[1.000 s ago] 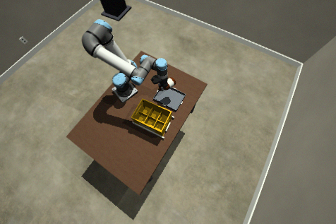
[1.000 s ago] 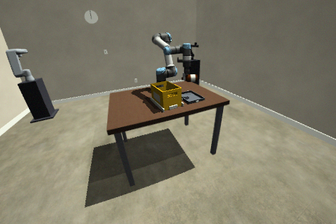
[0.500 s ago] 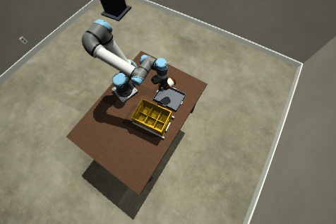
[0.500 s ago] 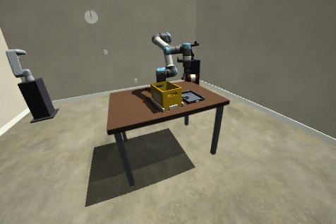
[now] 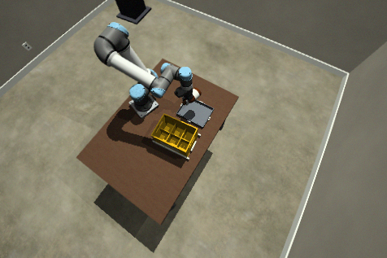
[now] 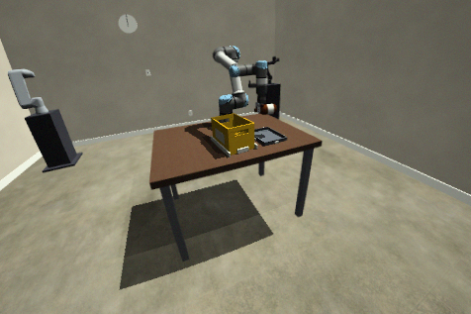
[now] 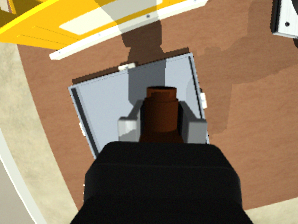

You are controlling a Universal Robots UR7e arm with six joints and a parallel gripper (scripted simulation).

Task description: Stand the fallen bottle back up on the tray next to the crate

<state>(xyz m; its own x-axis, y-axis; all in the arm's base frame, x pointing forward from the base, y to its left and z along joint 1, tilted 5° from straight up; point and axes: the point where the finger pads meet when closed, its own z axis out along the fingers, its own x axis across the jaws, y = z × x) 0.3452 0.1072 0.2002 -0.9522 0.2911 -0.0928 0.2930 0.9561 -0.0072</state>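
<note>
My gripper is now 5 cm to the right of the brown bottle, 2 cm short of it and 1 cm above it. The rest, counted from my hand: yellow crate: 23 cm to the right, 12 cm below, 3 cm ahead; tray: 19 cm below, 5 cm ahead, 4 cm to the left.
</note>
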